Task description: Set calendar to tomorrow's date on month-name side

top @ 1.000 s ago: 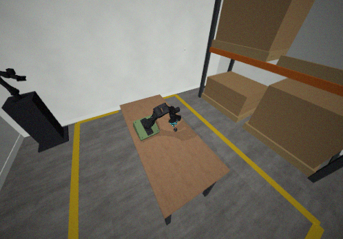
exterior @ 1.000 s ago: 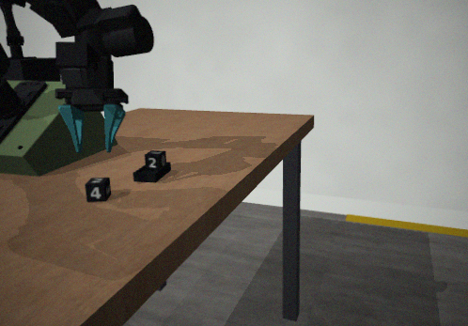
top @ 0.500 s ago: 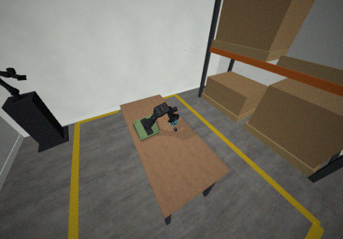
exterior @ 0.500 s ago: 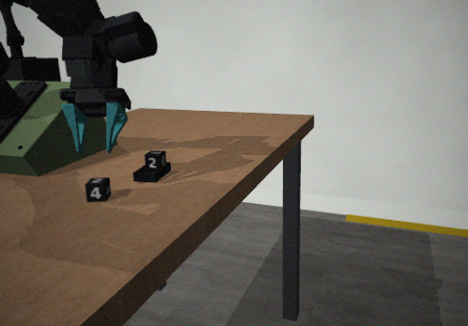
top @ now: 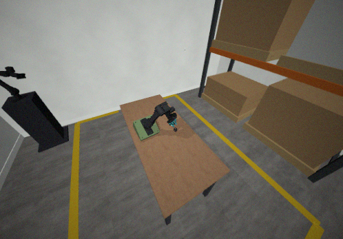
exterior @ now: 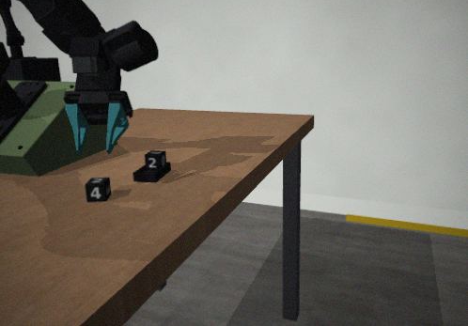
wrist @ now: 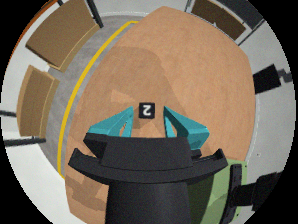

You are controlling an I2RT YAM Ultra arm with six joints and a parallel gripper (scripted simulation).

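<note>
The black cube lies 1 cm ahead of my hand, 1 cm to the right of it and 7 cm below it. Also, from my hand: black tray 4 cm ahead, 12 cm to the left, 8 cm below.
</note>
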